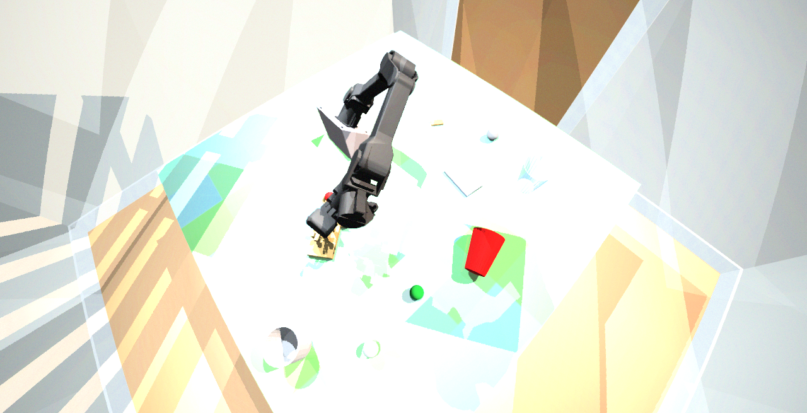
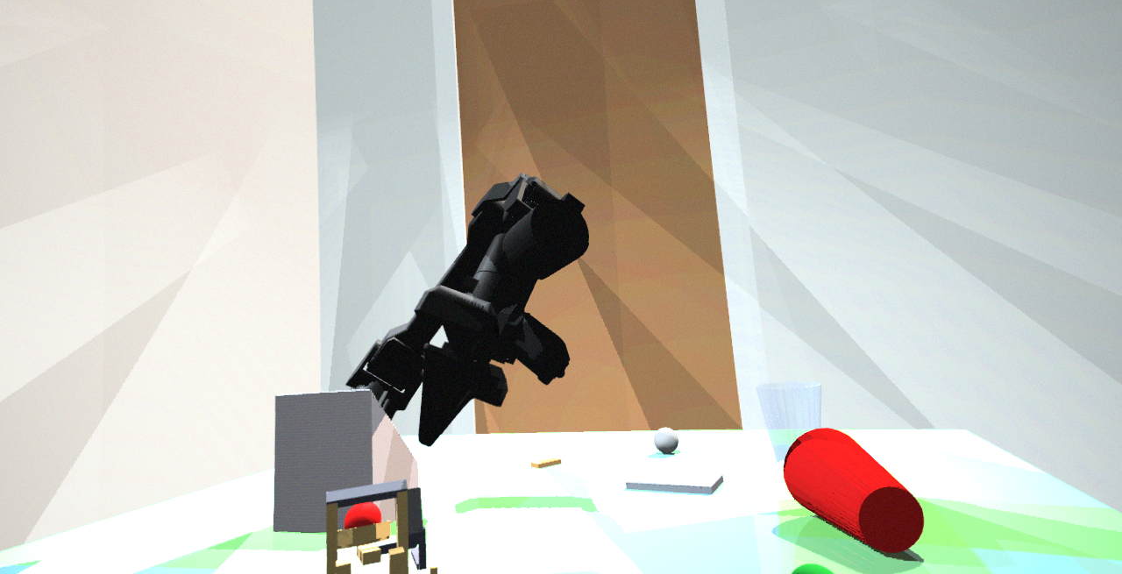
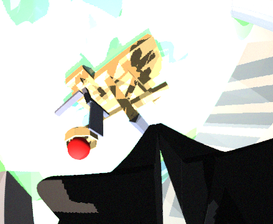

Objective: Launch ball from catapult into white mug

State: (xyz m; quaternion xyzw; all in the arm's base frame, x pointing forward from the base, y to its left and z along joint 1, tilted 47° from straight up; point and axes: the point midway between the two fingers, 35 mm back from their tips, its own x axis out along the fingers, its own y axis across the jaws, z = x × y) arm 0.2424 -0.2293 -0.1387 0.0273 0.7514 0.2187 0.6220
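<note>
Right now my gripper tip is 90 mm past the red ball, 70 mm above it and 60 mm to the right of it. From my gripper tip the other things lie so: green ball 290 mm ahead, 120 mm below, 30 mm to the left; wooden catapult 80 mm below, 50 mm behind, 10 mm to the left; white mug 290 mm to the right, 140 mm ahead, 110 mm below.
</note>
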